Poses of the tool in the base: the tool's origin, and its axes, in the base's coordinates. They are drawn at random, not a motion.
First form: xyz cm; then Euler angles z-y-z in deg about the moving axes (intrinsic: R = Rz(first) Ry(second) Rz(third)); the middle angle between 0 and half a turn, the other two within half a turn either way.
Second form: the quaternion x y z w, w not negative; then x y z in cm. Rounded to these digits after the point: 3 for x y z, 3 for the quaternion.
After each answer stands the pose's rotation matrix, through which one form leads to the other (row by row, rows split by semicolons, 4 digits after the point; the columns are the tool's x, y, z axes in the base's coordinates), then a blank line. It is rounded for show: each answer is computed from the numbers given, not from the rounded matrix.
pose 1, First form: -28.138 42.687 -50.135 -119.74 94.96 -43.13
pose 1, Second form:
0.457 0.578 -0.668 0.101 -28.138 42.687 -50.135
-0.5623 0.6630 -0.4942; 0.3939 -0.3107 -0.8650; -0.7271 -0.6811 -0.0865

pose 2, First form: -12.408 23.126 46.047 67.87 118.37 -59.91
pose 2, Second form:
-0.771 0.378 0.036 0.511 -12.408 23.126 46.047
0.7118 -0.6193 0.3315; -0.5466 -0.1920 0.8151; -0.4411 -0.7613 -0.4752

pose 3, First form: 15.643 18.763 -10.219 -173.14 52.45 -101.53
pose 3, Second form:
-0.259 -0.358 0.608 0.660 15.643 18.763 -10.219
0.0039 -0.6168 -0.7871; 0.9874 0.1271 -0.0947; 0.1585 -0.7768 0.6095

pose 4, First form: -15.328 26.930 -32.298 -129.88 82.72 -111.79
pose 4, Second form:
-0.104 -0.653 0.644 0.385 -15.328 26.930 -32.298
-0.6824 -0.3603 -0.6360; 0.6315 0.1477 -0.7612; 0.3682 -0.9211 0.1267

